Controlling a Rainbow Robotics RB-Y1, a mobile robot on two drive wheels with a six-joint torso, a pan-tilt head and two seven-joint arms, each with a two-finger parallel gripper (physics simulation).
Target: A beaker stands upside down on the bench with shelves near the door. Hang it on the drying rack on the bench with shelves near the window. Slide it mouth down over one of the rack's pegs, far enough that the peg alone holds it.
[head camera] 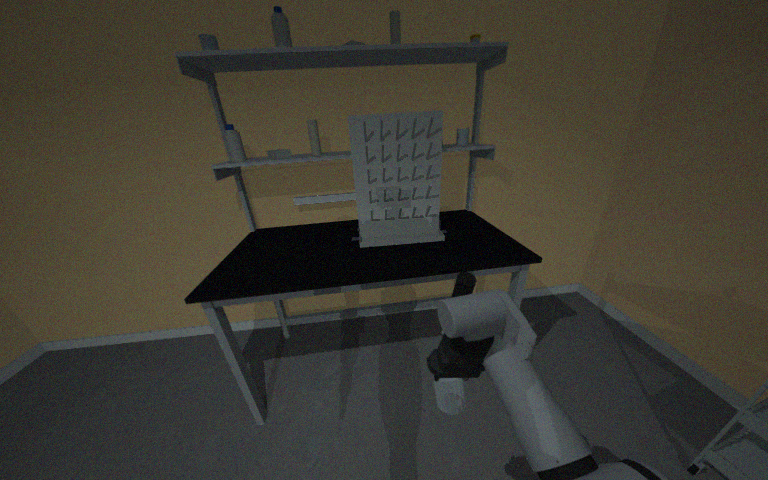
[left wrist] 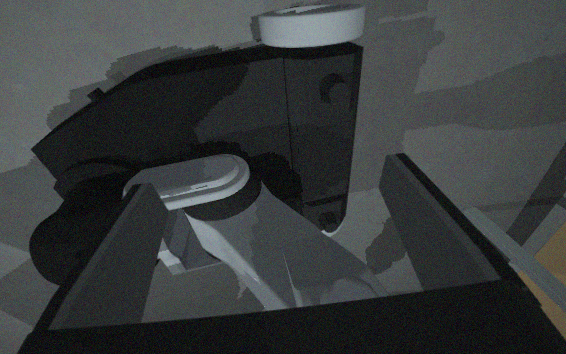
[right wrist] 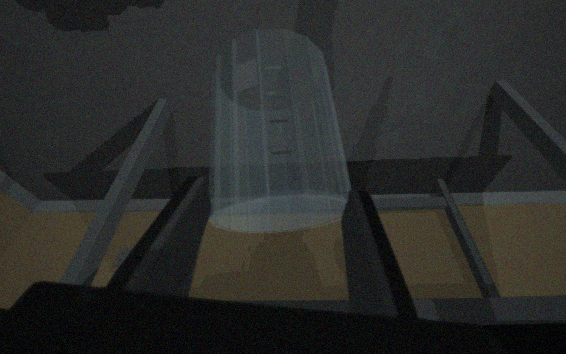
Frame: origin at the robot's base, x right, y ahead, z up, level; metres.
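Seen in the pictures: left gripper, fingertip midpoint: (left wrist: 270, 184); right gripper, fingertip midpoint: (head camera: 449, 377) (right wrist: 276, 199).
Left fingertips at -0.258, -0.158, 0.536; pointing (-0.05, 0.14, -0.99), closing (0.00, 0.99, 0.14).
Observation:
A point is followed by its place in that frame, as x, y, z.
The clear beaker (head camera: 450, 396) {0.140, 0.234, 0.893} (right wrist: 280, 135) {0.144, 0.238, 0.908} is between the fingers of my right gripper (head camera: 451, 378) {0.144, 0.263, 0.923} (right wrist: 276, 199) {0.144, 0.263, 0.923}, which is shut on it near its flat, disc-like end. The rest of the beaker extends down beyond the fingertips in the head view. The pale drying rack (head camera: 399, 229) {0.086, 1.153, 0.955} stands upright on the black bench top (head camera: 294, 260) {-0.452, 0.923, 0.914}, right of its middle, with several rows of pegs that slant upward. No beaker shows on its pegs. The right gripper is in front of the bench, lower than its top and apart from the rack. My left gripper (left wrist: 270, 184) {-0.258, -0.158, 0.537} is open and empty beside the robot's base.
Above the bench are an upper shelf (head camera: 345, 56) {-0.139, 1.276, 1.809} and a lower shelf (head camera: 283, 160) {-0.486, 1.143, 1.367} with bottles and small vessels. Bench legs (head camera: 237, 367) {-0.747, 0.683, 0.472} stand at the front corners. A cart (head camera: 730, 435) {1.463, 0.420, 0.196} partly shows at the lower right. Walls meet behind the bench's right side.

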